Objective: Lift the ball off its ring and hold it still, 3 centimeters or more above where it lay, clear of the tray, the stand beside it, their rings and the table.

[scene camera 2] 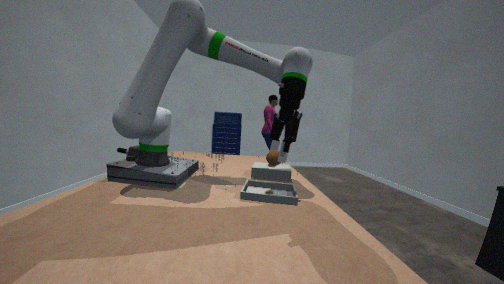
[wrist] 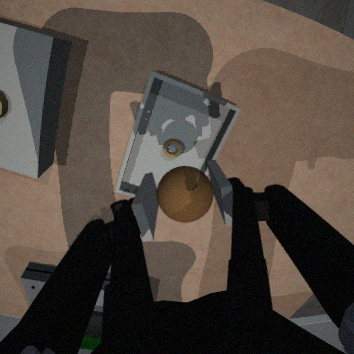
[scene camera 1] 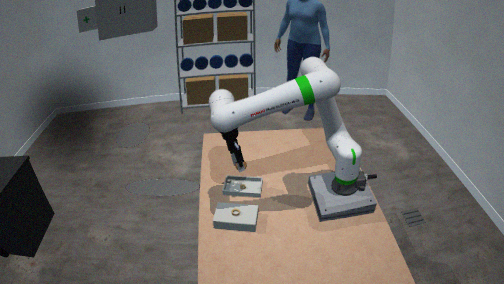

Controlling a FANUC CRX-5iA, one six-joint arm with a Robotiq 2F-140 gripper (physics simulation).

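Frame: origin at the arm's base, x ahead, y left, z up, level; metres.
Where they show: gripper, fingertip midpoint: [scene camera 2: 276, 160] [wrist: 182, 180] [scene camera 1: 239, 167]; arm's base, origin of the base link: [scene camera 2: 152, 162] [wrist: 96, 324] [scene camera 1: 344, 186].
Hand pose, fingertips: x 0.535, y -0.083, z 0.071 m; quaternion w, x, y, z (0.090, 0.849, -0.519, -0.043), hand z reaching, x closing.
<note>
Each offset is from my fingertips to the top centre of the thing. "spot": to the spot under its first point. Level surfaces: height alone.
The brown ball {0.008 m back, 0.004 m right, 0.038 m up} [scene camera 2: 273, 158] [wrist: 185, 194] is between the two fingertips of my gripper [wrist: 182, 180] [scene camera 2: 278, 152] [scene camera 1: 240, 166], which is shut on it. It hangs in the air above the tray and touches neither the tray nor the table. The grey tray {0.014 m back, 0.002 m left, 0.103 m down} [scene camera 1: 261, 187] [scene camera 2: 270, 201] [wrist: 128, 150] lies on the table, with a small ring {spot: 0.016 m back, 0.005 m right, 0.126 m down} [scene camera 1: 243, 186] [scene camera 2: 269, 192] [wrist: 173, 148] on its floor. The raised stand [scene camera 1: 225, 222] [scene camera 2: 270, 174] [wrist: 25, 125] is beside the tray, with another ring {spot: 0.013 m ahead, 0.239 m left, 0.079 m down} [scene camera 1: 235, 212] [wrist: 3, 104] on its top.
The robot's base [scene camera 1: 345, 205] [scene camera 2: 150, 175] stands on the table {0.131 m down} [scene camera 1: 300, 250] [scene camera 2: 175, 225], to the right of the tray in scene camera 1. A shelf rack [scene camera 1: 215, 45] and a person [scene camera 1: 304, 30] are behind the table. A dark cabinet [scene camera 1: 25, 210] stands on the floor at the left.
</note>
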